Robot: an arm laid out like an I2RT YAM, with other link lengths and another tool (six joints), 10 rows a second.
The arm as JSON. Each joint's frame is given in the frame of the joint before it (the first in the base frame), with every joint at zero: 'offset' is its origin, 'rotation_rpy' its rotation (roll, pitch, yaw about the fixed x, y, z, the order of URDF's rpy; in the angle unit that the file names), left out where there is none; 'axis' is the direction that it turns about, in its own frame. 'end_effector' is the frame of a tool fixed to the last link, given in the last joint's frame.
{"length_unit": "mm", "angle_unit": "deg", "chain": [
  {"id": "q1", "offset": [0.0, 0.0, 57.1], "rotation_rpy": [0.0, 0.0, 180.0], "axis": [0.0, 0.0, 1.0]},
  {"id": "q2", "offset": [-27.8, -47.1, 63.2], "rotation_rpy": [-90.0, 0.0, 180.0], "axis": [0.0, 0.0, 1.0]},
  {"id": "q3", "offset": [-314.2, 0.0, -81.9], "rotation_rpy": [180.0, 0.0, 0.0], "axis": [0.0, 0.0, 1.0]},
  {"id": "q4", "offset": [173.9, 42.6, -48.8], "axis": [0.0, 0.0, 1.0]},
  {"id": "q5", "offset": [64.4, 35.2, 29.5], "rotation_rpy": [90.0, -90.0, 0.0], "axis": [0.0, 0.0, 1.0]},
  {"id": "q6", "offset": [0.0, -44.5, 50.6], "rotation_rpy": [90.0, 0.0, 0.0], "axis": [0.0, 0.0, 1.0]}
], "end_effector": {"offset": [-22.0, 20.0, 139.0], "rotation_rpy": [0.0, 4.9, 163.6]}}
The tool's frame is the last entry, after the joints.
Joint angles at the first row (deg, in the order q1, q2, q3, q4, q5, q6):
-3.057, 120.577, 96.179, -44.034, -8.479, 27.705
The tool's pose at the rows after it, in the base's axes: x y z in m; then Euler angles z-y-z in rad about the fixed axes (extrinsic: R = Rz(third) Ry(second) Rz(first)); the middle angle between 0 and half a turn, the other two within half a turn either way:
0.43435 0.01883 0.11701 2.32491 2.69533 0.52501
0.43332 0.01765 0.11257 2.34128 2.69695 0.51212
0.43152 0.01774 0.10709 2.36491 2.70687 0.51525
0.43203 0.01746 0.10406 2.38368 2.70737 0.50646
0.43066 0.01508 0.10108 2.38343 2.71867 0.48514
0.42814 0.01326 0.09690 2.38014 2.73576 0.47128
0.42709 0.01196 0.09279 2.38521 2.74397 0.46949
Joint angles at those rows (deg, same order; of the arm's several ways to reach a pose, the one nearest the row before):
-2.964, 121.704, 95.979, -43.519, -8.832, 28.988
-3.043, 121.598, 94.322, -42.033, -8.570, 30.517
-2.968, 121.857, 93.245, -41.320, -8.350, 31.644
-2.951, 121.999, 92.489, -40.465, -8.182, 33.191
-2.990, 122.057, 91.914, -40.247, -7.464, 34.185
-2.943, 122.256, 91.369, -40.253, -6.714, 34.635
-3.035, 122.565, 90.804, -39.819, -6.496, 34.856

